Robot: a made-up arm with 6 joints. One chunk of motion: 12 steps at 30 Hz.
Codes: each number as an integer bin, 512 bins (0 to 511) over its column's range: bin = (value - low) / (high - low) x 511, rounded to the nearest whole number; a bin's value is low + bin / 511 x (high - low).
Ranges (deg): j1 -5..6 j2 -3..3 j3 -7..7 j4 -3..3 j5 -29..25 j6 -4..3
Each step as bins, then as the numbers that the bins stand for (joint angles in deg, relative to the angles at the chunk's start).
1 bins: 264 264 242 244 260 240
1 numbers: 0.68 0.10 -0.37 -0.14 -1.52 -0.71
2 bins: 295 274 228 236 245 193
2 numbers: 1.35 0.22 -0.75 -0.23 -3.11 -1.36
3 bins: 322 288 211 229 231 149
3 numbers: 1.93 0.38 -1.22 -0.31 -4.59 -1.96
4 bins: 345 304 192 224 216 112
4 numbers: 2.43 0.57 -1.74 -0.37 -6.17 -2.47
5 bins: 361 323 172 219 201 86
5 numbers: 2.77 0.79 -2.29 -0.43 -7.76 -2.82
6 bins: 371 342 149 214 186 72
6 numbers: 2.99 1.02 -2.92 -0.49 -9.34 -3.01
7 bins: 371 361 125 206 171 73
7 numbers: 2.99 1.24 -3.58 -0.58 -10.93 -3.00
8 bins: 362 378 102 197 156 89
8 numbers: 2.79 1.44 -4.21 -0.69 -12.51 -2.78
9 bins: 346 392 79 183 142 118
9 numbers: 2.45 1.60 -4.84 -0.85 -13.99 -2.38
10 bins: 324 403 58 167 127 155
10 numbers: 1.97 1.73 -5.41 -1.04 -15.58 -1.88
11 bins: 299 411 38 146 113 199
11 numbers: 1.44 1.83 -5.96 -1.29 -17.06 -1.27
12 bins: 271 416 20 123 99 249
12 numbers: 0.83 1.88 -6.45 -1.56 -18.54 -0.59
